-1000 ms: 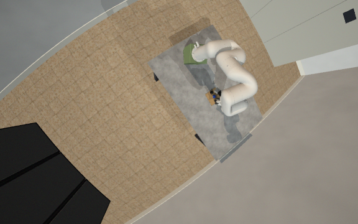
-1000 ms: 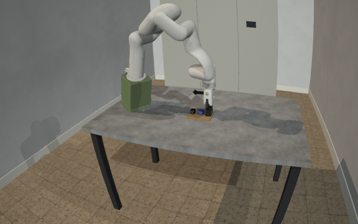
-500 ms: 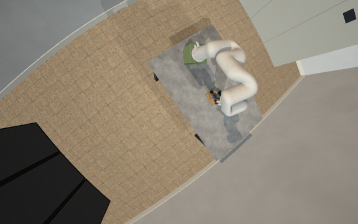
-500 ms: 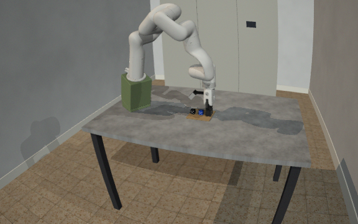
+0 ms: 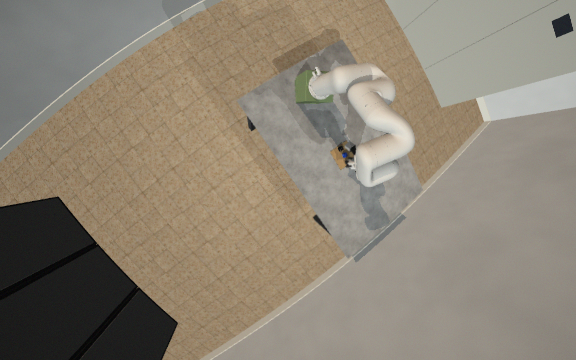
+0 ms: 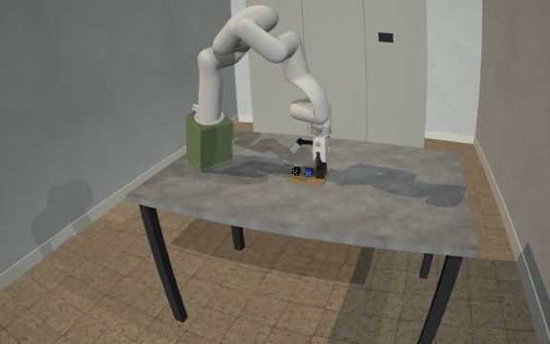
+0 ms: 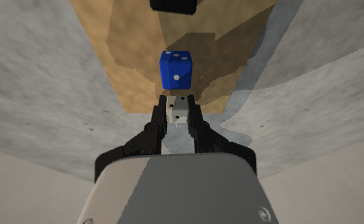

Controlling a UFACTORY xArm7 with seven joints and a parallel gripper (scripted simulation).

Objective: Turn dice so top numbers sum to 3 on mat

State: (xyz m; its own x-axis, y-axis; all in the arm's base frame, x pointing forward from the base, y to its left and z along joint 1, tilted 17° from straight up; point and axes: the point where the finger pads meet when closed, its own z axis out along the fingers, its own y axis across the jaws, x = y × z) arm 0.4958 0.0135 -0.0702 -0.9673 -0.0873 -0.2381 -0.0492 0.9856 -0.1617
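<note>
The white die lies 10 mm below my hand. The rest, counted from my hand: tan mat 50 mm behind, 20 mm below; blue die 50 mm behind, 10 mm below; black die 100 mm behind, 10 mm below.
</note>
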